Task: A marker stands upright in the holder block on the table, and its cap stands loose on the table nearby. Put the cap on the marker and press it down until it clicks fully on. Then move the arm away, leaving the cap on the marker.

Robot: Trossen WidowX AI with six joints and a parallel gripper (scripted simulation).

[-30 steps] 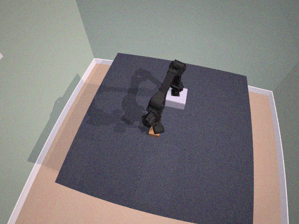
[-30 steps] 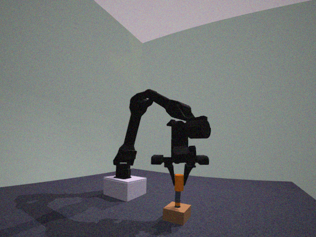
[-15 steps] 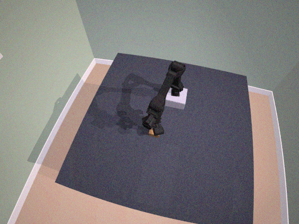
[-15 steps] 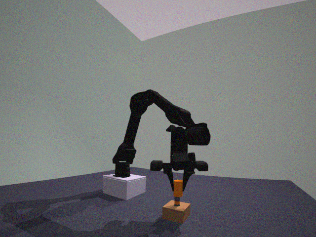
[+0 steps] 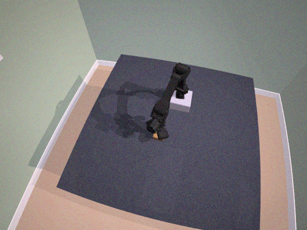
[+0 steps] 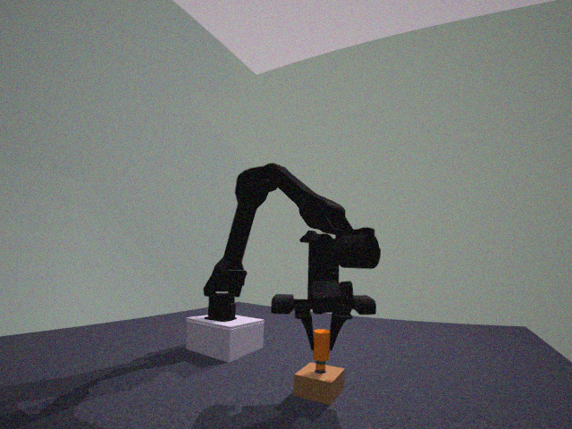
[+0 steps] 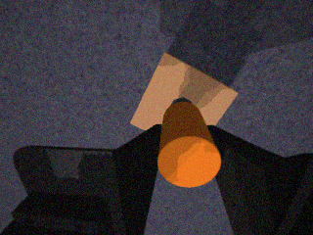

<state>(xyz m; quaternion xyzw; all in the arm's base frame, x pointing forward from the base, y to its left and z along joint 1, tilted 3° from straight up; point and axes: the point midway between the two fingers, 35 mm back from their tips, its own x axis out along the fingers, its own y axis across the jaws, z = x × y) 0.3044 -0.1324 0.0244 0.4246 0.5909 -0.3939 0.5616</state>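
My gripper tip is now right at the marker. From my gripper tip the other things lie so: holder block (6 cm below); then orange cap (1 cm above).
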